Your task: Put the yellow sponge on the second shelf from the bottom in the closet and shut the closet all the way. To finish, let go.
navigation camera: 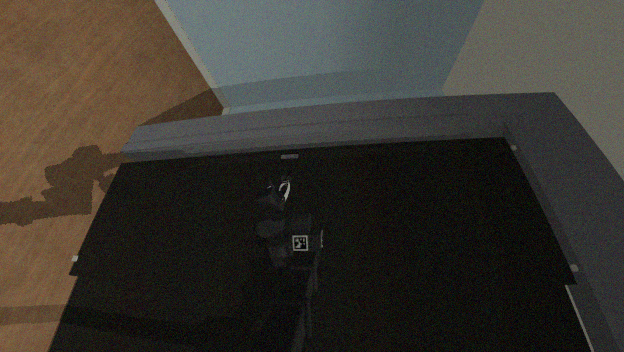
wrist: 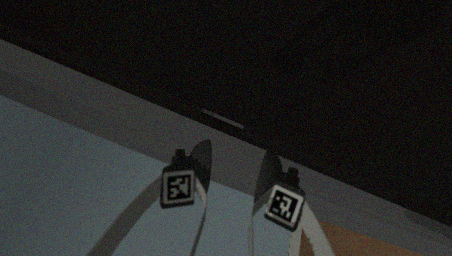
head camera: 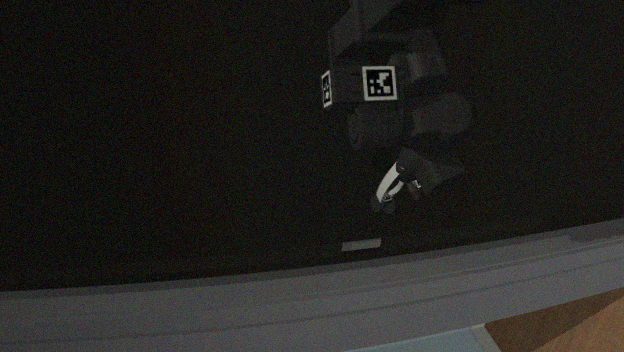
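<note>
The closet shows as a very dark, flat surface bordered by a grey band. A short light-grey strip, like a handle, lies on the dark surface close to that band. My gripper is open, with a gap between its two fingertips and nothing held. It is near the strip and apart from it. The yellow sponge does not show in these views. The shelves cannot be made out in the dark.
A pale blue surface and brown wood-like flooring lie beyond the grey band. A beige surface is at upper right in the navigation view. Small white studs sit along the dark surface's sides.
</note>
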